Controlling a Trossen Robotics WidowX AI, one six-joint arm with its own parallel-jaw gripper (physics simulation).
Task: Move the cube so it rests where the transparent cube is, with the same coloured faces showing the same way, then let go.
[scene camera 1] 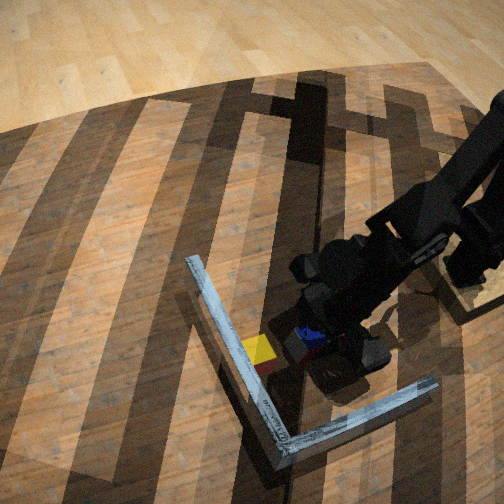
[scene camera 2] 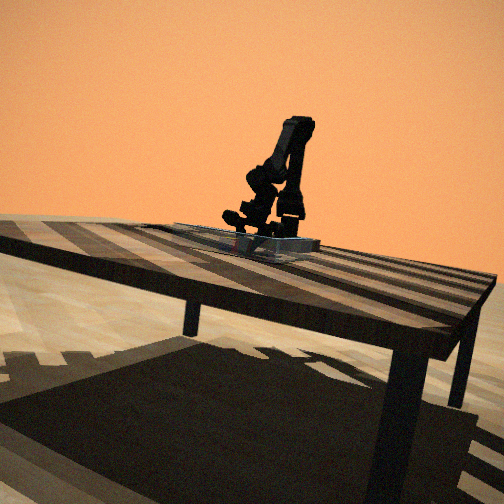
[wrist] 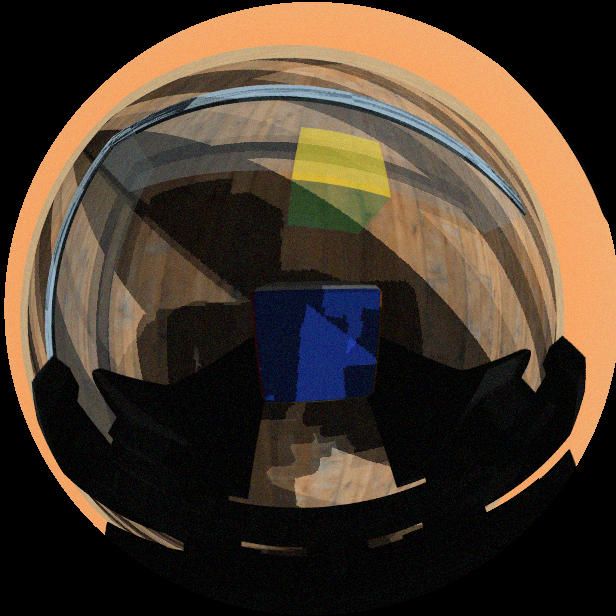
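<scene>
The cube (scene camera 1: 310,339) (wrist: 317,344) shows a blue face upward and toward the wrist camera, with a sliver of red at its lower edge. My gripper (scene camera 1: 320,346) (wrist: 317,359) is shut on the cube and holds it low over the table, just right of the transparent cube (scene camera 1: 259,351) (wrist: 339,166). The transparent cube has a yellow top, a red side in the scene view and a green side in the wrist view. It rests against the inner side of the grey L-shaped frame (scene camera 1: 220,320) (wrist: 287,94). In the second scene view the arm (scene camera 2: 272,190) is bent low and the cube is too small to make out.
The striped wooden table (scene camera 1: 100,250) (scene camera 2: 300,300) carries the L-shaped frame (scene camera 2: 295,245), whose second leg (scene camera 1: 360,419) runs to the right in front of the gripper. The arm's base (scene camera 1: 475,265) stands on a light plate (scene camera 1: 492,295) at the right edge.
</scene>
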